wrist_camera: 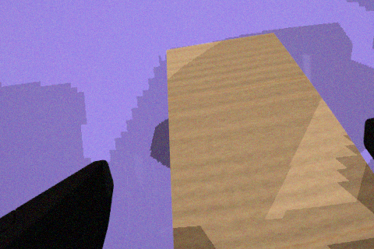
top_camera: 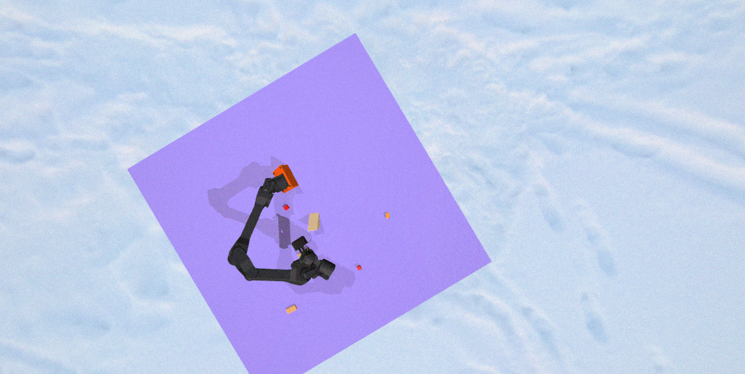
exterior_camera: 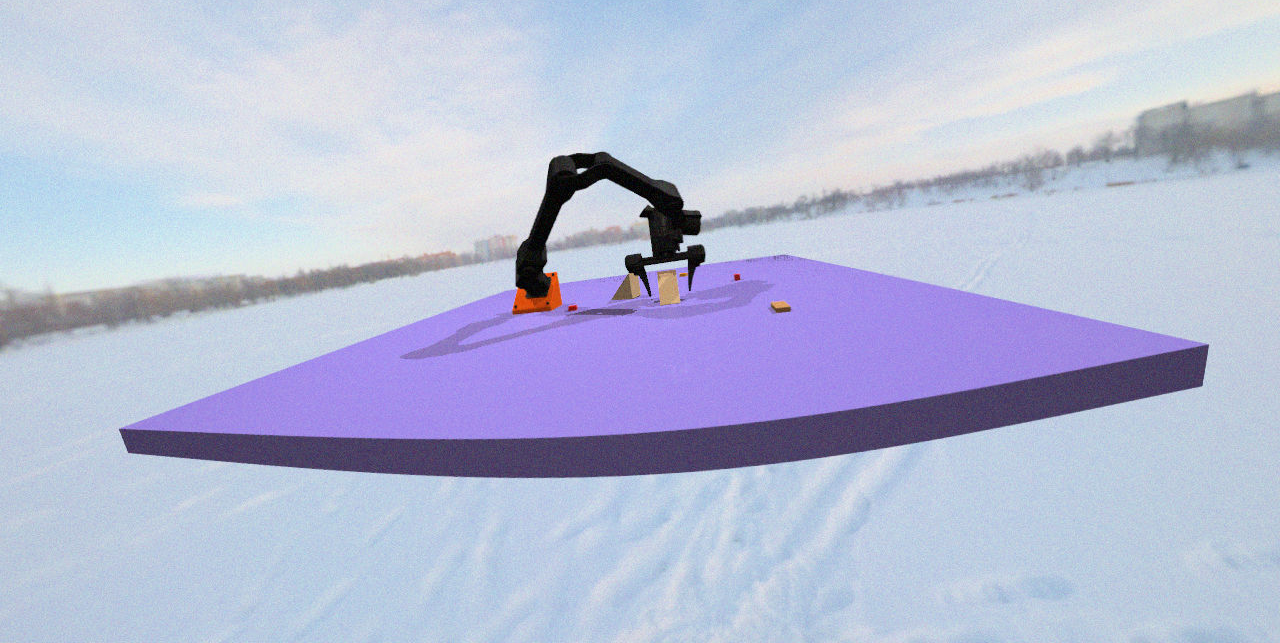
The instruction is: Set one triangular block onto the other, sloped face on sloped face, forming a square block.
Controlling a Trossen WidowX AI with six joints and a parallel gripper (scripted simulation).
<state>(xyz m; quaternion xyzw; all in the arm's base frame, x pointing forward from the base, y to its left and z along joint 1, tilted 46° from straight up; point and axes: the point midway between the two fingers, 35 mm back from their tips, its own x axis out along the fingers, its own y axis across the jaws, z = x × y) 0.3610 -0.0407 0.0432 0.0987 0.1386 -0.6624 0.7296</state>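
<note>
Right now the triangular block is 1 cm to the left of my gripper tip.
</note>
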